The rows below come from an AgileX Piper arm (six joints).
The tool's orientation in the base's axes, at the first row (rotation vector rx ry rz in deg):
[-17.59, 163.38, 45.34]
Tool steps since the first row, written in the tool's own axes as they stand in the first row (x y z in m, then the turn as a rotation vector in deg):
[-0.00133, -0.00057, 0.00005, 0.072, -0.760, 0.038]
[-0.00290, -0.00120, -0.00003, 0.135, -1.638, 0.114]
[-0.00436, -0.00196, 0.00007, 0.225, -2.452, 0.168]
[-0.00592, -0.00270, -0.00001, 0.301, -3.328, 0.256]
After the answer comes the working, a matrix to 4 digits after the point.
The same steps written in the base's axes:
[0.00143, -0.00025, -0.00004, 0.117, -0.628, -0.419]
[0.00308, -0.00058, 0.00006, 0.276, -1.334, -0.927]
[0.00469, -0.00094, -0.00009, 0.390, -2.002, -1.390]
[0.00636, -0.00137, -0.00005, 0.537, -2.702, -1.909]

The tool's axes in the first row as the columns of a matrix, in the base's axes (rounded; the answer above uses it unrounded):
[-0.9650, -0.2405, 0.1043]
[-0.1524, 0.8383, 0.5234]
[-0.2133, 0.4892, -0.8457]

